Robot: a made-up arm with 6 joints. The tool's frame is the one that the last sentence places. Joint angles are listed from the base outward.
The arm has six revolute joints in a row. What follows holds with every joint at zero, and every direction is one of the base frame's.
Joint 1 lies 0.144 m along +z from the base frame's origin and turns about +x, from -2.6 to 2.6 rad.
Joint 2 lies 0.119 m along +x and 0.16 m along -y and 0.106 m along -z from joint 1 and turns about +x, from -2.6 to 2.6 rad.
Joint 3 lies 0.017 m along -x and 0.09 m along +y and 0.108 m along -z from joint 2 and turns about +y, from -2.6 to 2.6 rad.
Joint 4 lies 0.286 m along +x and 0.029 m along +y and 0.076 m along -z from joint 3 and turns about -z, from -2.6 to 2.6 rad.
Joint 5 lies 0.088 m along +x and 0.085 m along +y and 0.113 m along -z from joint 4 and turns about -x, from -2.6 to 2.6 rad.
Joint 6 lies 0.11 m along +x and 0.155 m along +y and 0.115 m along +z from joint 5 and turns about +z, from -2.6 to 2.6 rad.
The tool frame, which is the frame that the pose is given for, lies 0.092 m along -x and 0.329 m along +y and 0.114 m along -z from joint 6; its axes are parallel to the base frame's.
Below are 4 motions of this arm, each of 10 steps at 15 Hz.
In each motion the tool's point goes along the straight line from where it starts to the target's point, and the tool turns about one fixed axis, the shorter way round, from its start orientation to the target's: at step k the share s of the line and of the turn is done. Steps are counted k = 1, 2, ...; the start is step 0. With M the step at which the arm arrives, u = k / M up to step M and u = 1 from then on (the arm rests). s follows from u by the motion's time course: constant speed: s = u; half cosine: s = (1 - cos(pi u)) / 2; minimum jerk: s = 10 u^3 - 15 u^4 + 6 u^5.
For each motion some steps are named. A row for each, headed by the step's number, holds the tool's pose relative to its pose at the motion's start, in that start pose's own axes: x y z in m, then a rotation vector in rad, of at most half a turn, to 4 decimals.
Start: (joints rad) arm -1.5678 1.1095 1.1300 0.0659 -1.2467 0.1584
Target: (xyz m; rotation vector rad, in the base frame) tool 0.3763 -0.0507 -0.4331 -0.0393 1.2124 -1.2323
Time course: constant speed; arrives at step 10
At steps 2, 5, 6, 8, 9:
2: 0.0401 -0.0476 -0.0231 -0.1064 0.0211 -0.1641
5: 0.1004 -0.1191 -0.0577 -0.2659 0.0526 -0.4102
6: 0.1204 -0.1429 -0.0692 -0.3191 0.0632 -0.4922
8: 0.1606 -0.1906 -0.0923 -0.4255 0.0842 -0.6563
9: 0.1806 -0.2144 -0.1038 -0.4787 0.0948 -0.7384

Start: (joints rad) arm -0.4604 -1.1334 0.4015 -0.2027 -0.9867 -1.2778
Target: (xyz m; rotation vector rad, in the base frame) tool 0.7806 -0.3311 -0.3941 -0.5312 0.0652 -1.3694
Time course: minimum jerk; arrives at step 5
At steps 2, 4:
2: -0.0531 -0.0061 0.0135 0.0149 0.0483 0.0776
4: -0.1576 -0.0180 0.0401 0.0442 0.1433 0.2304

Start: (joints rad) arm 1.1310 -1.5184 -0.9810 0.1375 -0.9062 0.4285
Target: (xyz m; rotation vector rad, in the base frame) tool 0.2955 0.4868 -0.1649 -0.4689 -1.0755 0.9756
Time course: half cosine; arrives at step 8
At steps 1, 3, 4, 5, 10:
1: -0.0047 -0.0046 -0.0049 -0.0218 0.0088 0.0174
3: -0.0378 -0.0370 -0.0394 -0.1769 0.0713 0.1411
4: -0.0612 -0.0600 -0.0639 -0.2866 0.1155 0.2285
5: -0.0846 -0.0829 -0.0883 -0.3963 0.1597 0.3160
10: -0.1224 -0.1199 -0.1277 -0.5732 0.2310 0.4571

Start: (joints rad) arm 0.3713 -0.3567 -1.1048 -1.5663 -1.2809 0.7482
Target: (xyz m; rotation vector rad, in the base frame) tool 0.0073 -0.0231 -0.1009 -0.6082 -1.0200 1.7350
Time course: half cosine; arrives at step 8
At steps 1, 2, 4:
1: 0.0017 -0.0015 -0.0052 -0.0442 0.0088 -0.0113
2: 0.0065 -0.0057 -0.0202 -0.1701 0.0339 -0.0434
4: 0.0222 -0.0196 -0.0688 -0.5808 0.1157 -0.1481

